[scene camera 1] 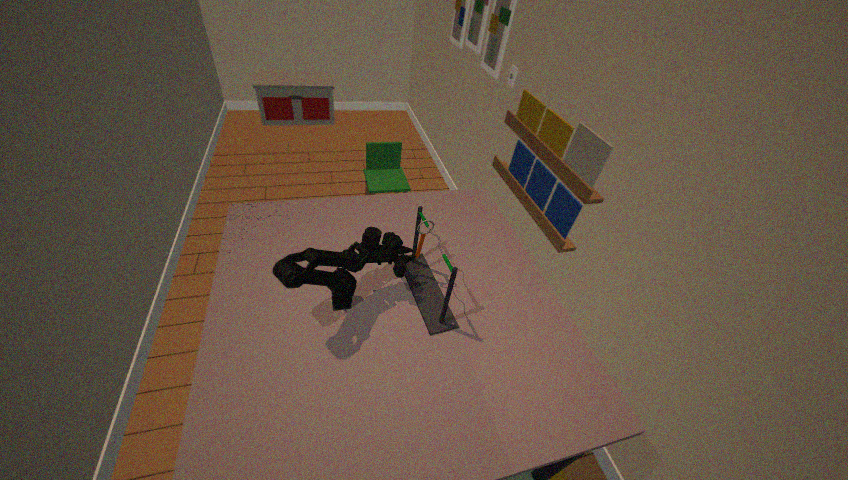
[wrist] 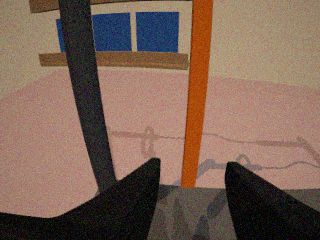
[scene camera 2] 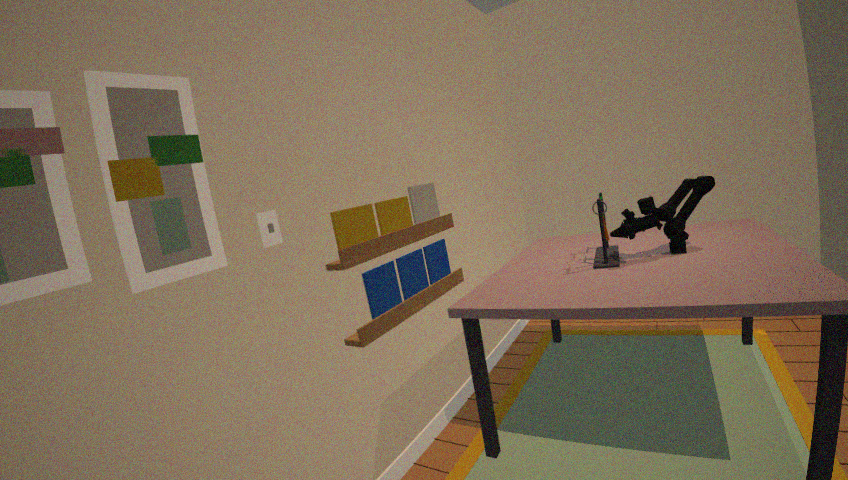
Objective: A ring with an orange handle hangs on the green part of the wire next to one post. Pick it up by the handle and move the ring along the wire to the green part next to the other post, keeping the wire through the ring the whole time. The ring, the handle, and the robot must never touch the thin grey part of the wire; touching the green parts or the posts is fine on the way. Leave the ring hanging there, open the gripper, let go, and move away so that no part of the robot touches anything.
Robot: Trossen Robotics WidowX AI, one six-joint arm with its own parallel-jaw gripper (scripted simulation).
Labels:
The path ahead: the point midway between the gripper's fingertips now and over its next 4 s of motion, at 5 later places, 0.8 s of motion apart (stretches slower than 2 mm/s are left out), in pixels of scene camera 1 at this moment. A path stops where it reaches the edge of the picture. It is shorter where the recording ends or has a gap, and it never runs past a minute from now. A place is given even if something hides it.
The gripper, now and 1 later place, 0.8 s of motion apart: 414, 253; 402, 254

